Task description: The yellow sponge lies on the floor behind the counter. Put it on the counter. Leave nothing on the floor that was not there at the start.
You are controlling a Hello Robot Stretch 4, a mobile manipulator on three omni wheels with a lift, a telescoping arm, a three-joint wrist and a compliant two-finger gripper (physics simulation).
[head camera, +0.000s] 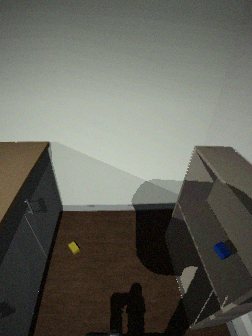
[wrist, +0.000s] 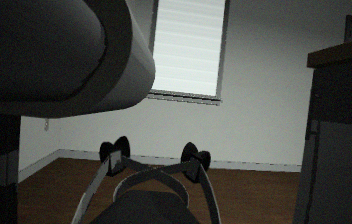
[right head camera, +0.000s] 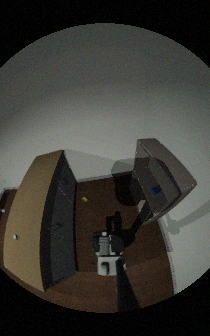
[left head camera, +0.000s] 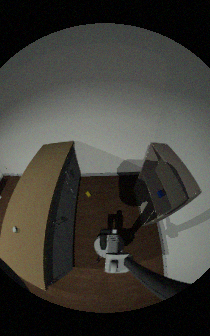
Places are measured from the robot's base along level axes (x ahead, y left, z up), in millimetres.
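Pixels of known places: gripper, fingertip midpoint: (wrist: 156, 151) (left head camera: 102, 262); robot's base at its link origin: (right head camera: 109, 246).
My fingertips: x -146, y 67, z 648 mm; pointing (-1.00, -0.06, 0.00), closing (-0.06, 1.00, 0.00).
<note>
Ahead of a thing's pixels: the offset from my fingertips to its top centre. Level surfaces: height alone.
The yellow sponge {dx +1028, dy +375, dz -631 mm} (head camera: 74, 247) (left head camera: 88, 194) (right head camera: 84, 199) lies on the floor near the far wall, a little right of the counter's drawer side. The counter {dz +234 mm} (head camera: 15, 172) (left head camera: 35, 200) (right head camera: 31, 205) has a light wooden top and dark sides and stands at the left. In the wrist view a part of a counter (wrist: 330, 56) shows at the right edge. My gripper (wrist: 156, 151) is open, its two dark fingertips well apart with wall and floor showing between them. The sponge does not show in the wrist view.
A grey shelf unit (head camera: 215, 149) (left head camera: 192, 182) (right head camera: 187, 177) stands at the right with a blue block (head camera: 222, 250) (left head camera: 160, 193) (right head camera: 155, 190) on a shelf. A small white object {dx +65, dy +758, dz +258 mm} (left head camera: 15, 229) (right head camera: 15, 237) is on the counter top. The far wall closes the aisle between counter and shelf unit.
</note>
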